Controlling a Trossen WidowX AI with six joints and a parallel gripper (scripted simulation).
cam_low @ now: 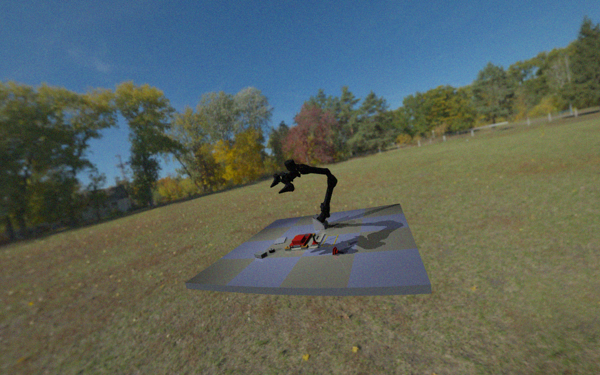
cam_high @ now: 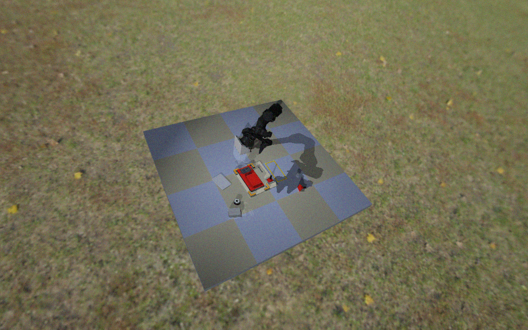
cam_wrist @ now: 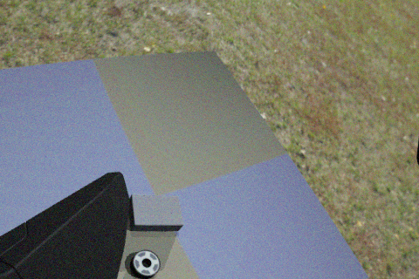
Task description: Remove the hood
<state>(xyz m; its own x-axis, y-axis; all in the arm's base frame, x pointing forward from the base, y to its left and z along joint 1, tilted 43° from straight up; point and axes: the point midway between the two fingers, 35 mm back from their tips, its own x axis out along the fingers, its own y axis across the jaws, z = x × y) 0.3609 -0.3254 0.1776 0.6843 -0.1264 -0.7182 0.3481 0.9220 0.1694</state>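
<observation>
My gripper tip is 40 mm past the hood, 70 mm to the right of it and 370 mm above it. From my gripper tip the other things lie so: grey plate (130 mm behind, 130 mm to the right, 410 mm below); wheel (60 mm ahead, 90 mm to the right, 400 mm below).
</observation>
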